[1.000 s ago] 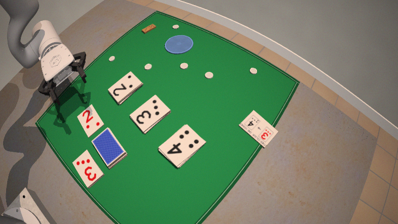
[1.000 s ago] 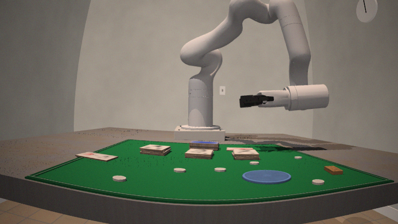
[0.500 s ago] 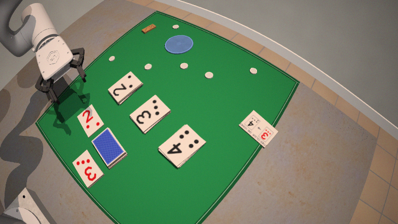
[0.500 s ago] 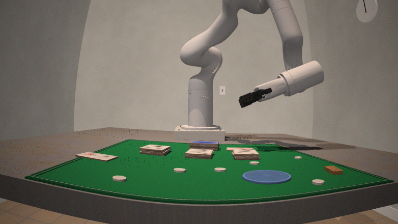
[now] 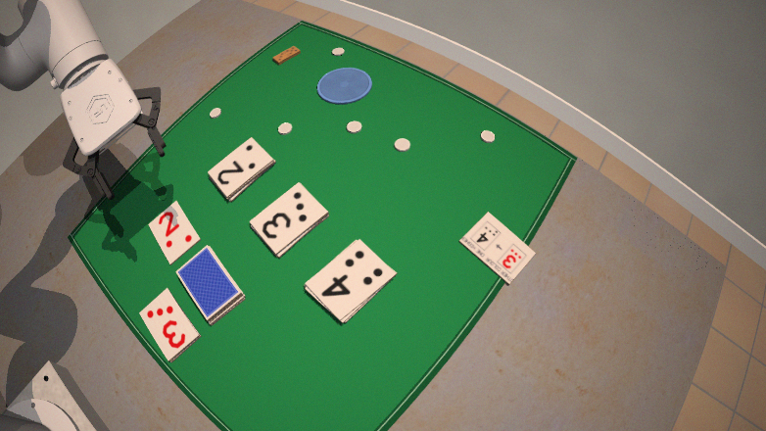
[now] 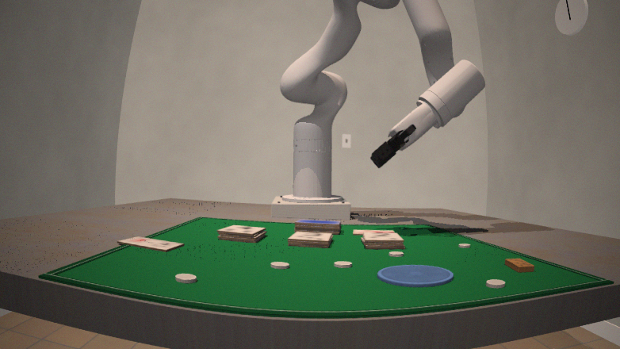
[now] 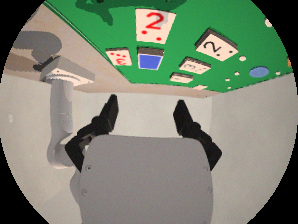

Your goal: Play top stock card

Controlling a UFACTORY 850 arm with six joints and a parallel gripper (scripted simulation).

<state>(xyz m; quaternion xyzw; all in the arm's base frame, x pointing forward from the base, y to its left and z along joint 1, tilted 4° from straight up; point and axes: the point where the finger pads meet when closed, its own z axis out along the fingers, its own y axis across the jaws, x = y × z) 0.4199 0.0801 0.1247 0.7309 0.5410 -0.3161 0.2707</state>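
The card lies 15 cm below my hand. Also, from my hand: green card cloth (17 cm below, 15 cm ahead, 13 cm to the right).
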